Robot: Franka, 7 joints.
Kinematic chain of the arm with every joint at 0, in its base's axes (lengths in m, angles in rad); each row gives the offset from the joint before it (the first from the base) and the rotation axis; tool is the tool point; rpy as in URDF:
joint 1: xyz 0 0 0.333 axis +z
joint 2: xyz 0 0 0 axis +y
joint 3: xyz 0 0 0.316 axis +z
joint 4: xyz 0.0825 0 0 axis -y
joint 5: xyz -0.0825 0 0.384 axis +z
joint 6: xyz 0 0 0 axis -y
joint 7: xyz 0.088 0 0 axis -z
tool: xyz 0 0 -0.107 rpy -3.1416 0 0
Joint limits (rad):
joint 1: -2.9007..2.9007
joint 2: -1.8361..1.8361
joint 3: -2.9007..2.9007
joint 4: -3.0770..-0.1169
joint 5: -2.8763..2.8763
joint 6: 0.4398..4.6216
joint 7: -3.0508..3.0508
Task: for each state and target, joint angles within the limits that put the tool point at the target. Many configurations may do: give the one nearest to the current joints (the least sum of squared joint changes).
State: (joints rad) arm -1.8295 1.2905 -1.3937 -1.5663 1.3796 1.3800 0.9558
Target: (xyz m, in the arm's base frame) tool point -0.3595 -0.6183 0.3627
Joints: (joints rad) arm -1.4088 1.1032 -1.3619 -1.2848 1.4494 1.3413 0.9558
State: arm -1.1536 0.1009 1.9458 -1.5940 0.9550 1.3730 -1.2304
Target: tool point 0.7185 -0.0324 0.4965
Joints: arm -0.9052 0.9526 1.2128 -1.3278 0.9817 1.8940 -1.2304
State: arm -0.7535 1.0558 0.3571 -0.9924 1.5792 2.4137 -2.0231
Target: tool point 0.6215 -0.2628 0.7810
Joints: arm -0.7518 0.3399 0.4459 -1.0822 1.5651 2.3328 -2.0231
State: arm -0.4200 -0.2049 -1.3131 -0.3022 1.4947 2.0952 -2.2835
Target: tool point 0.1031 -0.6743 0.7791
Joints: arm -0.7893 0.5631 -1.1671 -0.9606 1.4389 2.0661 -2.2835
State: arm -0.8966 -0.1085 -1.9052 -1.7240 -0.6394 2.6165 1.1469
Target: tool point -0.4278 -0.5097 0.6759
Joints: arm -0.1728 -0.4571 -1.8493 -1.5044 -0.6183 2.6519 1.1469
